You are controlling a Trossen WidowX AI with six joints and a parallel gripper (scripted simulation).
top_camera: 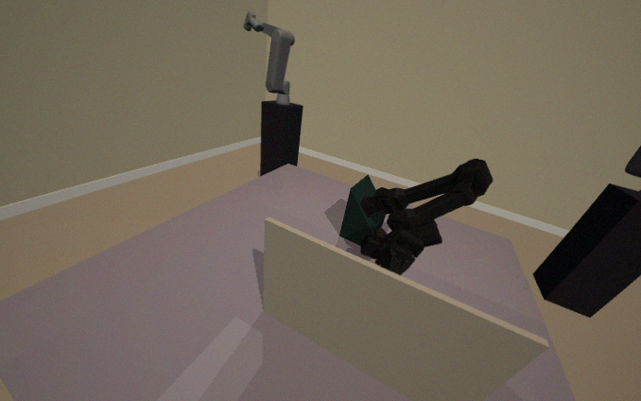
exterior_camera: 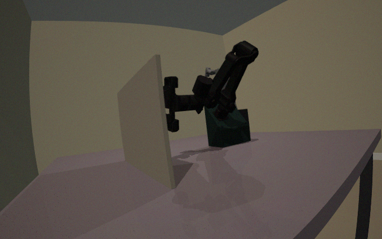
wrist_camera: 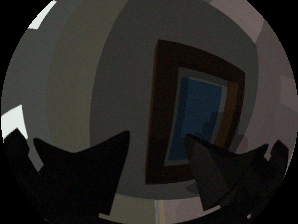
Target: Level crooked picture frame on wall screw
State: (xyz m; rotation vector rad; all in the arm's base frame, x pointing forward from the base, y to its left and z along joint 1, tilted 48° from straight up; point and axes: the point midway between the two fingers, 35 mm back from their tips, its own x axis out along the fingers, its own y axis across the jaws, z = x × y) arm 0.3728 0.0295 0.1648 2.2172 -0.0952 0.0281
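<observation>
My gripper tip is 3 cm short of the picture frame, 1 cm to the left of it and 6 cm above it. Round my gripper tip: beige wall panel 4 cm ahead, 2 cm to the right, 6 cm below.
</observation>
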